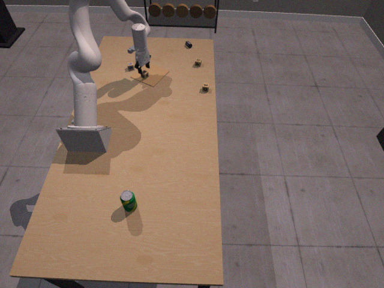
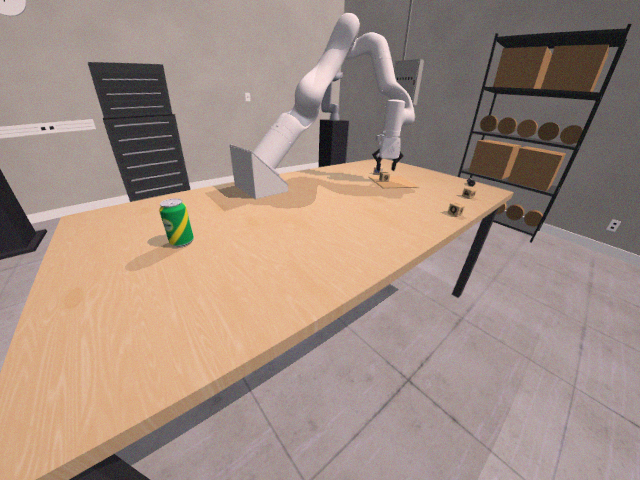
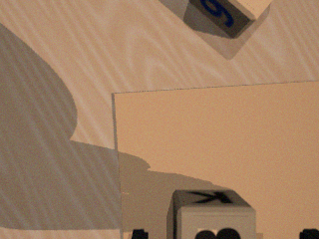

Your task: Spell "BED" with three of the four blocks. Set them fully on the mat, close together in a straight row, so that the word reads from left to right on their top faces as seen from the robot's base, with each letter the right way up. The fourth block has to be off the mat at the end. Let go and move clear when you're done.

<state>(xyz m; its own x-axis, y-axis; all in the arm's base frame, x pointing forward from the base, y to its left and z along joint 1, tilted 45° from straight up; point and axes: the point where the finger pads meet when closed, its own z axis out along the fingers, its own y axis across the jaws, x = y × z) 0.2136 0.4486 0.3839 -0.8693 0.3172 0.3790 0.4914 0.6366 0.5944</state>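
The tan mat lies 7 cm below my hand, 4 cm to the left of it and 3 cm ahead of it. The rest, counted from my hand: green can (98 cm to the right, 10 cm ahead, 1 cm below); then wooden letter block (37 cm ahead, 18 cm to the left, 5 cm below); then small dark object (43 cm to the left, 28 cm ahead, 6 cm below).
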